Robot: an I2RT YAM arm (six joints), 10 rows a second.
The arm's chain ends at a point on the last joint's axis. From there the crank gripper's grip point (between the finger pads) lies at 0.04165 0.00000 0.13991 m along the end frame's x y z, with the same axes.
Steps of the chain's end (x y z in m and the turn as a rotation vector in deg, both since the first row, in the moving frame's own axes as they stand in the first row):
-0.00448, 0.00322, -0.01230, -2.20, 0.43, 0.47
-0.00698, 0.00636, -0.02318, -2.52, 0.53, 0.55
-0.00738, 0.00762, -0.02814, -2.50, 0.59, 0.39
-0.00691, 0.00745, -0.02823, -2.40, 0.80, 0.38
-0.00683, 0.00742, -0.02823, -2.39, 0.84, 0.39
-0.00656, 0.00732, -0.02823, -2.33, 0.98, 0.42
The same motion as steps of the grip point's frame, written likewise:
-0.00345, 0.00893, -0.01273, -2.20, 0.43, 0.47
-0.00572, 0.01291, -0.02372, -2.52, 0.53, 0.55
-0.00596, 0.01400, -0.02872, -2.50, 0.59, 0.39
-0.00498, 0.01358, -0.02895, -2.40, 0.80, 0.38
-0.00480, 0.01353, -0.02898, -2.39, 0.84, 0.39
-0.00420, 0.01331, -0.02908, -2.33, 0.98, 0.42

